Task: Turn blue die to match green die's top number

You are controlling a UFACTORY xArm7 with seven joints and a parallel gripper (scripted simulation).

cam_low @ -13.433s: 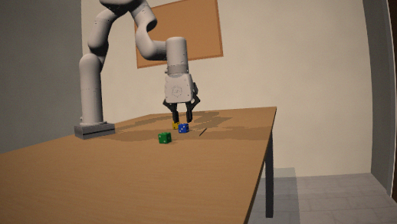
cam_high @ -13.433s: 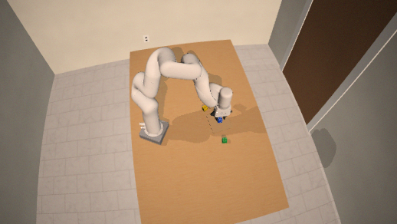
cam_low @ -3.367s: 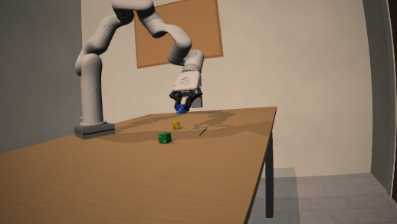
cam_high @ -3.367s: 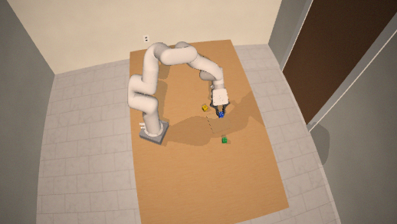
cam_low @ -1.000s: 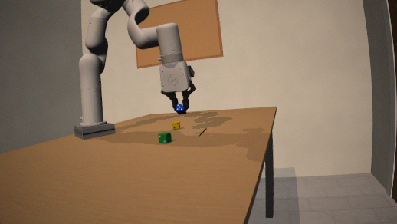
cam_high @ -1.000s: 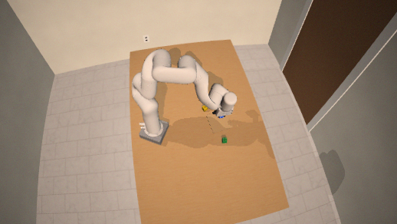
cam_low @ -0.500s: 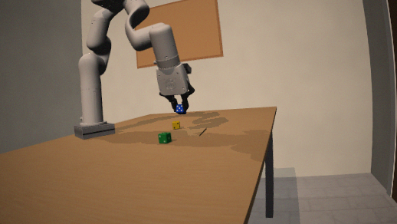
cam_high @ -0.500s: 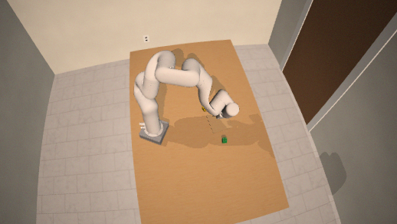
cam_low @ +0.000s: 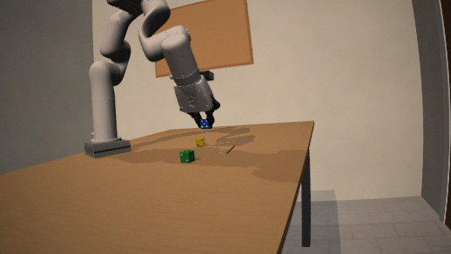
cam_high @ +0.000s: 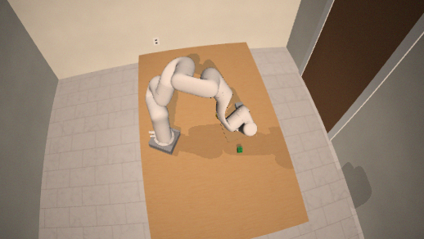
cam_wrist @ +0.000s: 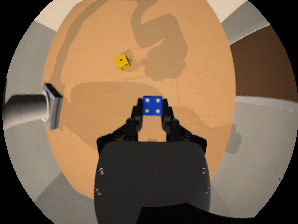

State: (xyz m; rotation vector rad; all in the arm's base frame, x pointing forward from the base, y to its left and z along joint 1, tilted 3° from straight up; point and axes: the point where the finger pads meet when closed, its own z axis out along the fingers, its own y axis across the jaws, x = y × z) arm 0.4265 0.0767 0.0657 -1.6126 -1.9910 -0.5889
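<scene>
The blue die is 10 mm to the left of my hand and 10 mm below it. Round my hand: green die 140 mm to the right, 90 mm below, 30 mm ahead; yellow die 100 mm to the left, 100 mm behind, 90 mm below.
</scene>
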